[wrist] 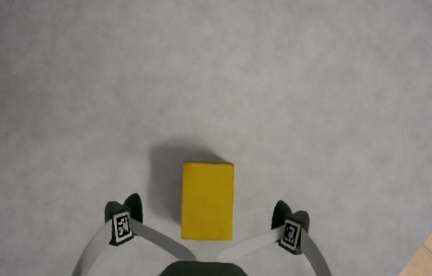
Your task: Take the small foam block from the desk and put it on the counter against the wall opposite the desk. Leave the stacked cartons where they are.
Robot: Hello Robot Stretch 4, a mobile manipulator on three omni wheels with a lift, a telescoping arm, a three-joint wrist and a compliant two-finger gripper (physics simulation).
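Frame: origin at the robot's base, x up, y left, z back, level; centimetres.
Seen in the pictures: hand, tool point: [207,219].
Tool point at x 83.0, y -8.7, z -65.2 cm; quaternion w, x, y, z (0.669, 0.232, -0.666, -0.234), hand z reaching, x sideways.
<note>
A point is followed by its place in that frame.
A yellow foam block [207,201] @(x 73.8, y -8.5, z -65.0 cm) lies on a grey surface [240,90] @(x 69.2, y -21.8, z -71.0 cm) in the lower middle of the wrist view, with its shadow to the upper left. My gripper [207,215] @(x 83.0, y -8.7, z -65.2 cm) is open. Its two dark fingertips stand on either side of the block, with a gap between each fingertip and the block. The view is from above, so the height of the fingertips over the surface is hard to tell. The stacked cartons and the counter do not show in this view.
The grey surface ends in a slanted edge at the lower right corner. A light wood-coloured floor [422,262] @(x -2.7, y -37.6, z 34.9 cm) shows beyond that edge.
</note>
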